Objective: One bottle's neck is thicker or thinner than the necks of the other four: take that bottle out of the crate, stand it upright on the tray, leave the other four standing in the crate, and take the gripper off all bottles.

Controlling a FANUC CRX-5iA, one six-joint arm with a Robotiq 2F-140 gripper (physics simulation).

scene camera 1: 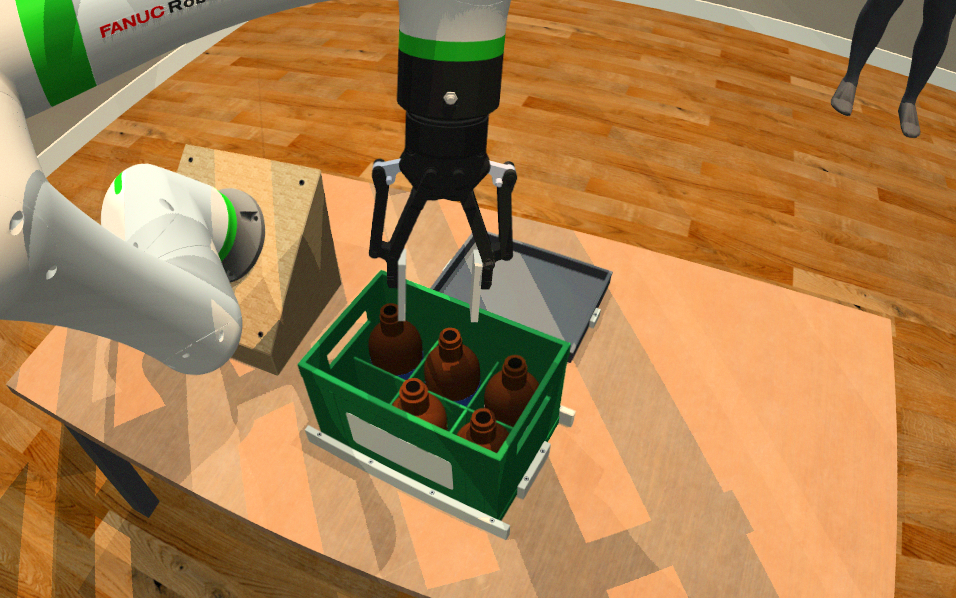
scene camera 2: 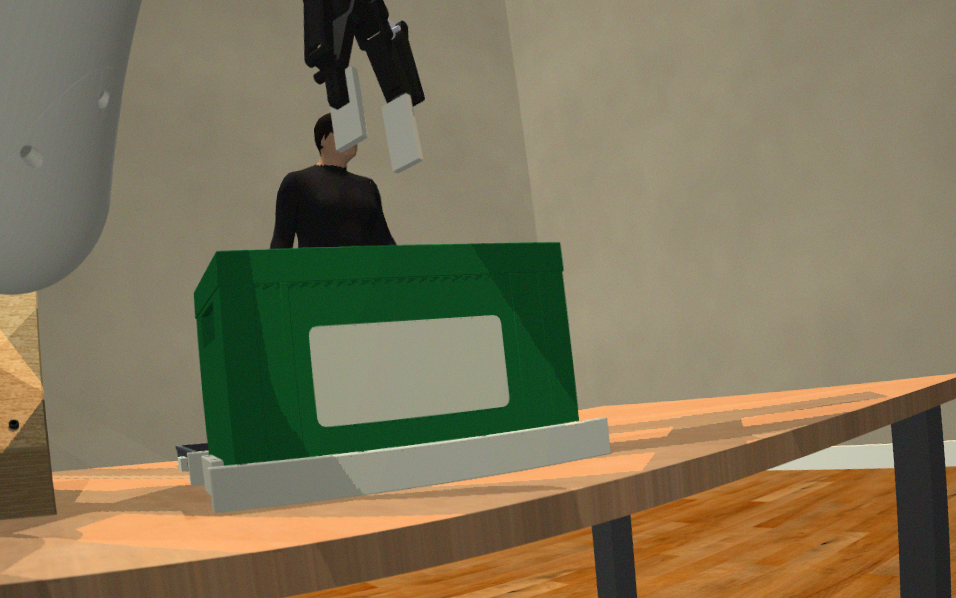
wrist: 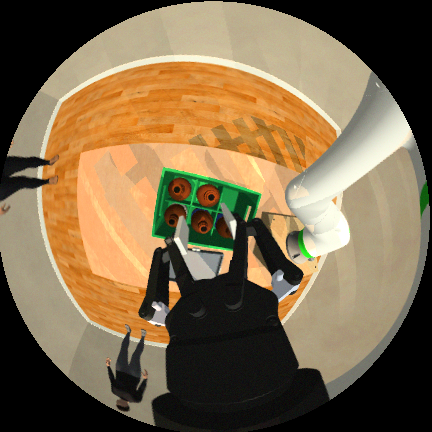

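Where they show: gripper, fingertip midpoint: point(scene camera 1: 437, 312) point(scene camera 2: 381, 155) point(wrist: 203, 216); arm's base, origin of the base link: point(scene camera 1: 226, 236) point(wrist: 296, 247).
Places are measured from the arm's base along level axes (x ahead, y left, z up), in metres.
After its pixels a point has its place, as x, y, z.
The green crate point(scene camera 1: 324, 394) {0.316, -0.149, -0.015} point(scene camera 2: 408, 296) {0.423, -0.147, -0.013} point(wrist: 212, 181) {0.422, -0.141, -0.003} holds five upright brown bottles. The back-row bottles are the left one point(scene camera 1: 395, 346) {0.343, -0.031, -0.029} point(wrist: 224, 227) {0.345, -0.016, -0.024}, the middle one point(scene camera 1: 451, 373) {0.429, -0.033, -0.030} point(wrist: 202, 221) {0.420, -0.024, -0.007} and the right one point(scene camera 1: 510, 394) {0.511, -0.029, -0.025} point(wrist: 175, 215) {0.499, -0.024, -0.007}. The front-row bottles are the middle one point(scene camera 1: 418, 409) {0.431, -0.111, -0.011} point(wrist: 208, 195) {0.425, -0.102, 0.013} and the right one point(scene camera 1: 481, 430) {0.515, -0.110, 0.005} point(wrist: 179, 189) {0.502, -0.099, 0.013}. The back-left neck looks somewhat narrower in scene camera 1. My gripper point(scene camera 1: 437, 318) {0.439, -0.068, 0.121} point(scene camera 2: 376, 151) {0.439, -0.068, 0.121} point(wrist: 203, 216) {0.439, -0.068, 0.121} is partly open and empty, above the crate. The grey tray point(scene camera 1: 549, 282) {0.425, 0.282, -0.145} point(wrist: 212, 261) {0.308, 0.190, -0.145} shows no bottle on its visible part.
The front-left compartment holds no bottle. Light rails point(scene camera 1: 405, 481) {0.429, -0.157, -0.120} point(scene camera 2: 408, 465) {0.405, -0.159, -0.133} edge the crate's foot. The crate hides part of the tray. The robot's wooden base block point(scene camera 1: 299, 310) {0.138, -0.004, -0.093} point(scene camera 2: 24, 394) {0.129, -0.050, -0.060} stands left of the crate in scene camera 1.
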